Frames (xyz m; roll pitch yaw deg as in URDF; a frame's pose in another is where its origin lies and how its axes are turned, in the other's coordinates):
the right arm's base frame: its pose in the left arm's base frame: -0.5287 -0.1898 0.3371 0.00 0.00 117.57
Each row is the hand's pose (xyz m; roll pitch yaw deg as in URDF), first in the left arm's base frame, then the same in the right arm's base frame.
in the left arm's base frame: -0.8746 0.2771 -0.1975 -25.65 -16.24 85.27
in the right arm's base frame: 0.5740 0.0905 -0.5346 -25.65 -16.24 -32.30
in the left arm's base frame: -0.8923 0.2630 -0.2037 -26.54 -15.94 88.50
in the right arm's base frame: 0.5697 0.1127 -0.5408 -26.54 -15.94 -29.07
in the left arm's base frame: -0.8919 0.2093 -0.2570 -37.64 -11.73 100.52
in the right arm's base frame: 0.5219 0.1372 -0.5941 -37.64 -11.73 -17.05
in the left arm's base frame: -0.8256 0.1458 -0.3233 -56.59 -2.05 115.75
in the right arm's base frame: 0.4349 0.1079 -0.6604 -56.59 -2.05 -1.82
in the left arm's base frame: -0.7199 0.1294 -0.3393 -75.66 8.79 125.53
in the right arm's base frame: 0.3714 0.0218 -0.6764 -75.66 8.79 7.96
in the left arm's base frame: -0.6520 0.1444 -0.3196 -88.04 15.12 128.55
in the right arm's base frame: 0.3533 -0.0454 -0.6567 -88.04 15.12 10.98
